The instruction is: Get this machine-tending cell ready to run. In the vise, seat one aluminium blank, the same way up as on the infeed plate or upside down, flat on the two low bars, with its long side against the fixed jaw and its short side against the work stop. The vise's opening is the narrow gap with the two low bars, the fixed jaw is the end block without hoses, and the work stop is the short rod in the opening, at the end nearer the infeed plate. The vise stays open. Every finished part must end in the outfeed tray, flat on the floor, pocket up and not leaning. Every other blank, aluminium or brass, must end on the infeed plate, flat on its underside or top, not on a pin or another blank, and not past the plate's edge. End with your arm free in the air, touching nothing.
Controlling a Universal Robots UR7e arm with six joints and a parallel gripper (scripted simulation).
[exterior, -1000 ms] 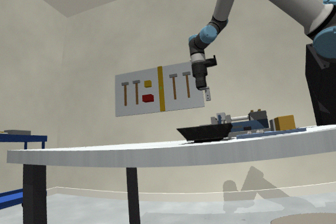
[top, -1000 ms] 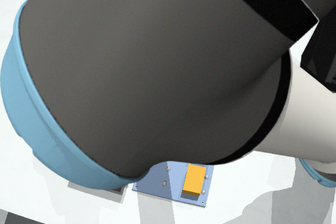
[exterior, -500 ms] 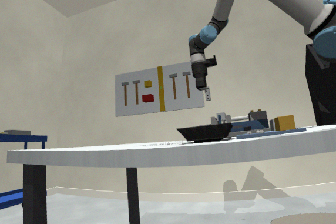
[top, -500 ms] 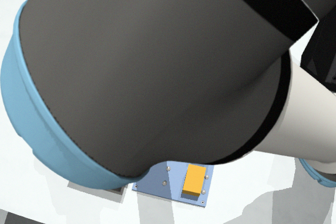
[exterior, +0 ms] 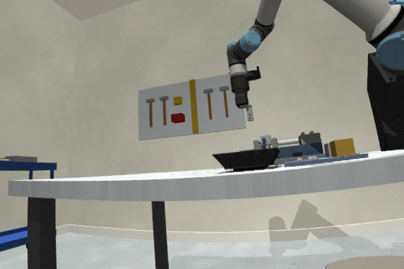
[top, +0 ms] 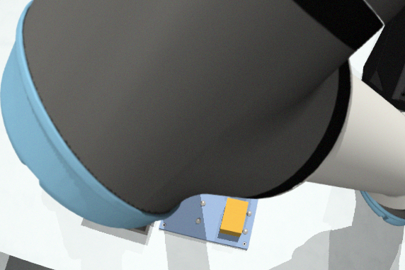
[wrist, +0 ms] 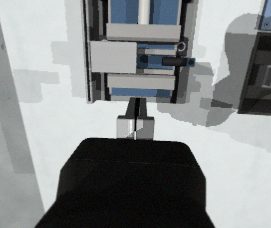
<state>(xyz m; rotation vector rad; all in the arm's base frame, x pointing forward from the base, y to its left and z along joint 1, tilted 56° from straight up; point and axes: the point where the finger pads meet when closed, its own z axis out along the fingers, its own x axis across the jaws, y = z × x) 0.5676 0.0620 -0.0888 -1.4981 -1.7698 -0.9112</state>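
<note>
The blue base is 160 mm below my hand, 120 mm behind it and 10 mm to the right of it. Round my hand: brass blank: 320 mm to the left, 290 mm behind, 170 mm below.
</note>
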